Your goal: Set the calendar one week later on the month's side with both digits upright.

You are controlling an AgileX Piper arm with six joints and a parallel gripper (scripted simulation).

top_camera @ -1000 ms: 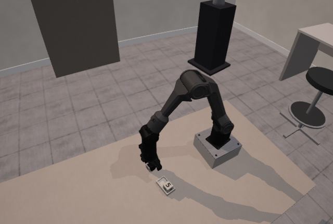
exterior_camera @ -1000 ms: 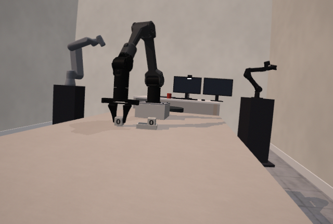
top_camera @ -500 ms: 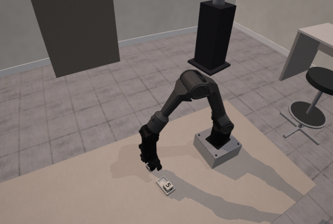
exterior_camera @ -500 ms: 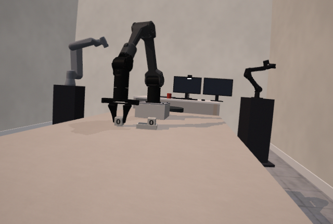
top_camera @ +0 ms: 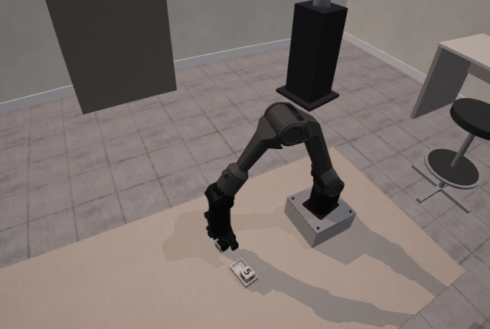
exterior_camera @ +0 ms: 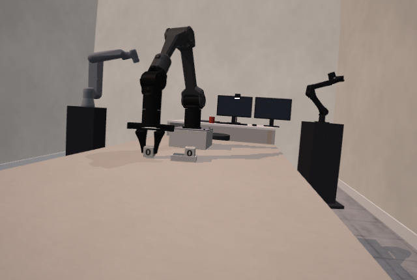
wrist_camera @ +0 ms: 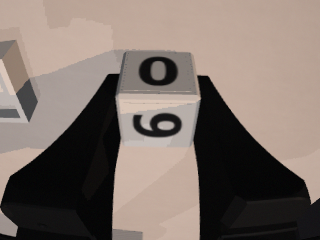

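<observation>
Right now the white number cube is right at my hand. Round my hand: tray (110 mm to the left, 10 mm below).
</observation>
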